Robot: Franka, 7 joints.
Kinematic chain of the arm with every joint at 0, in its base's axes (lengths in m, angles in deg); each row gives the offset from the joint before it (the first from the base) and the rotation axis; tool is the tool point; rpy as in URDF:
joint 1: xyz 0 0 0.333 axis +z
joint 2: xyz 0 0 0 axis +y
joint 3: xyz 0 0 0.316 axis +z
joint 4: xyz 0.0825 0 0 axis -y
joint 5: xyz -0.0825 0 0.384 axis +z
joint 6: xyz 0 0 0 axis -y
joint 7: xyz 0.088 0 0 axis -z
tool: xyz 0 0 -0.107 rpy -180 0 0
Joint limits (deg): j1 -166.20..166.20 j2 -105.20..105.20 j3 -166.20..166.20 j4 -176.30..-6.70 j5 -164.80..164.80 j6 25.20..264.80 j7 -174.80..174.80
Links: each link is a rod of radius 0.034 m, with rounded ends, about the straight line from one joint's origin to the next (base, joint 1, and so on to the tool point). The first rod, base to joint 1, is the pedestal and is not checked.
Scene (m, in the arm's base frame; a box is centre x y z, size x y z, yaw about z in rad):
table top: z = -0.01
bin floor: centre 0.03 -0.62 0 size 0.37 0.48 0.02 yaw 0.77
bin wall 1: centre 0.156 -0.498 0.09 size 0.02 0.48 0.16 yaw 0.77
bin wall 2: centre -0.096 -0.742 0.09 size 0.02 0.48 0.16 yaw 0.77
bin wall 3: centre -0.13 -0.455 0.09 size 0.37 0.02 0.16 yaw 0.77
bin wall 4: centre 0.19 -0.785 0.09 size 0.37 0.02 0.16 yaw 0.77
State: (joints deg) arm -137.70 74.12 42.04 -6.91 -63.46 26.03 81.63
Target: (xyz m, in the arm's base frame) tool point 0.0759 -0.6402 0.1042
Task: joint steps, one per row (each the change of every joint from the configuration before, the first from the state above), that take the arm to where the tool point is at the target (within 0.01 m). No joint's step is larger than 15 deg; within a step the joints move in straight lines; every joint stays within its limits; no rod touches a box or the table.
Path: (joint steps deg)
1: 12.52 -1.12 5.30 -10.14 5.03 -0.28 0.00
2: 12.52 -1.12 5.30 -10.13 5.03 -0.27 0.00
3: 12.52 -1.12 5.29 -10.14 5.03 -0.28 0.00
4: 2.71 9.59 -1.75 4.94 -3.93 5.93 0.00
5: 2.71 9.59 -1.75 4.93 -3.92 5.92 0.00

